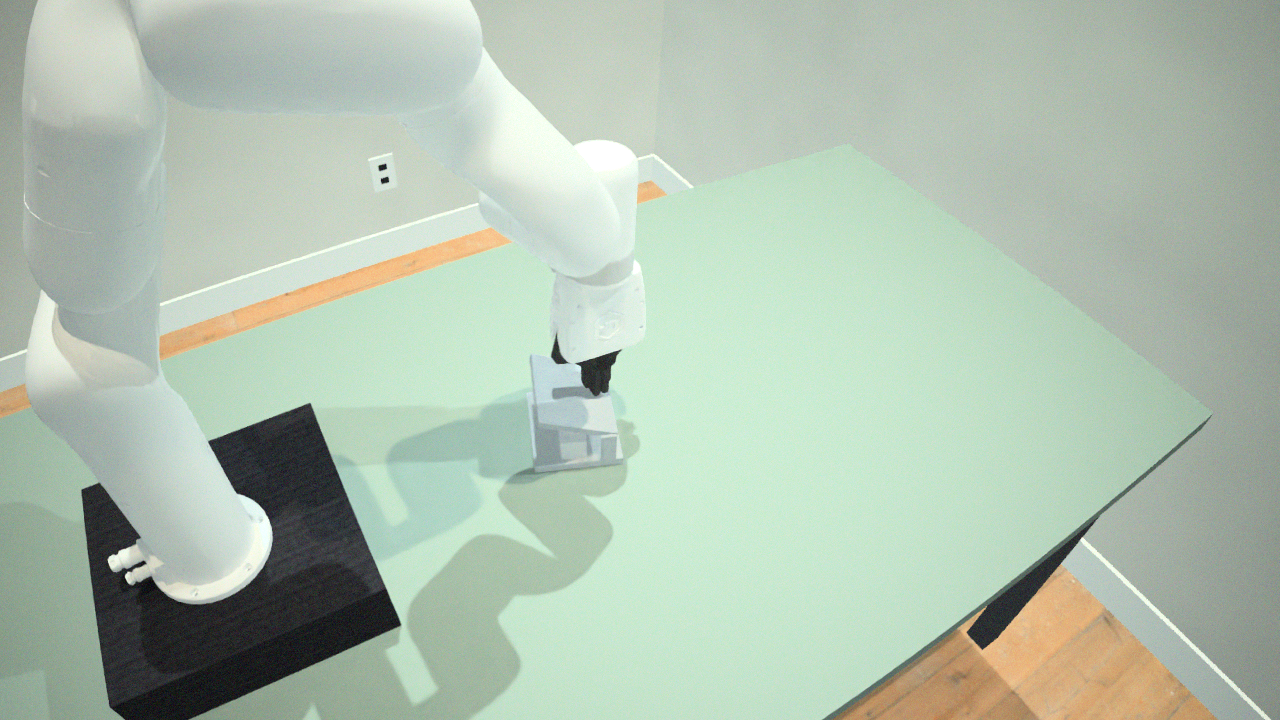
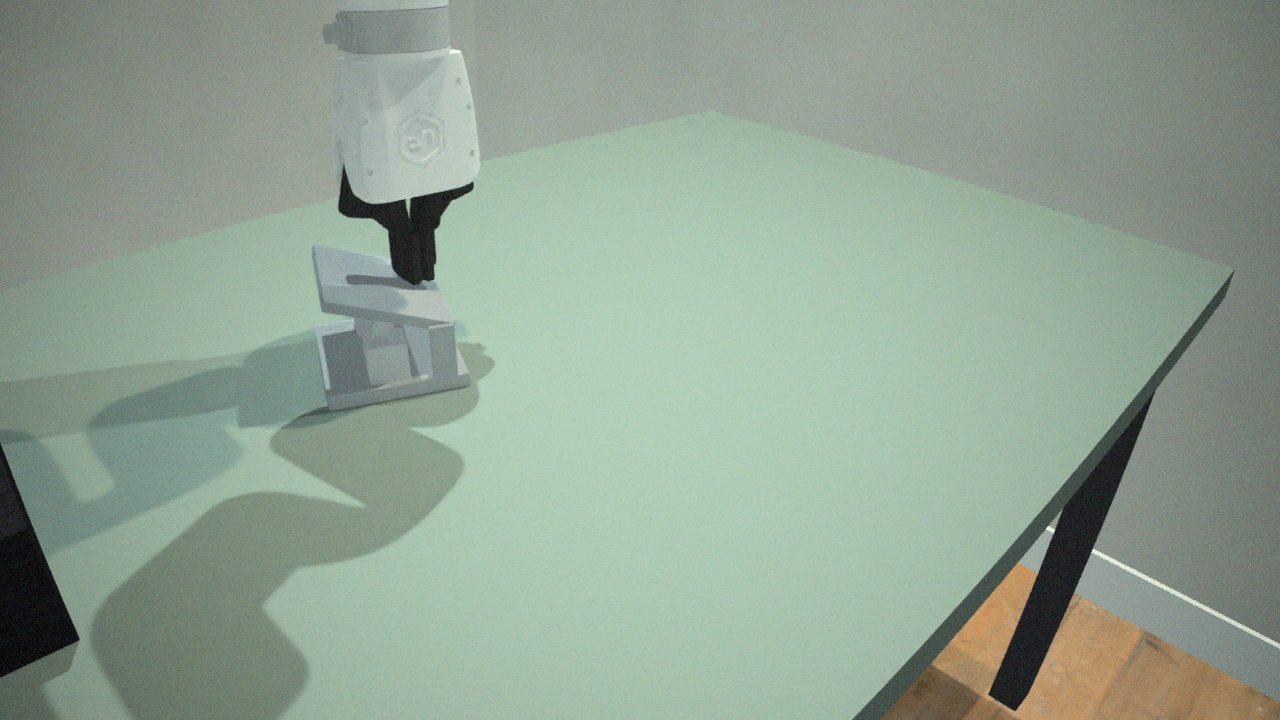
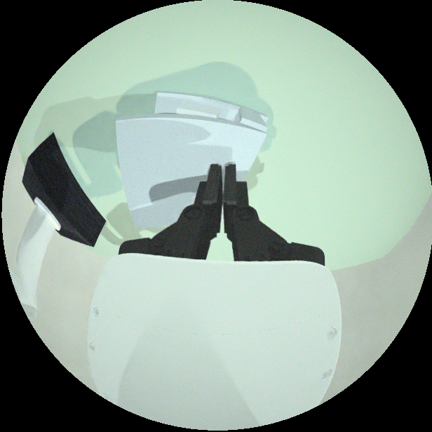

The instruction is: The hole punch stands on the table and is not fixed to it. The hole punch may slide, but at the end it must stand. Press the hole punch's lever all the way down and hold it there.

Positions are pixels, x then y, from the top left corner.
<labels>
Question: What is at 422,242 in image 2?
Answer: The gripper.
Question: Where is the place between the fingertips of the gripper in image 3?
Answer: At 224,180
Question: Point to a pale grey hole punch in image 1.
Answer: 552,451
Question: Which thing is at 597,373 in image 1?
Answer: The gripper.
</labels>
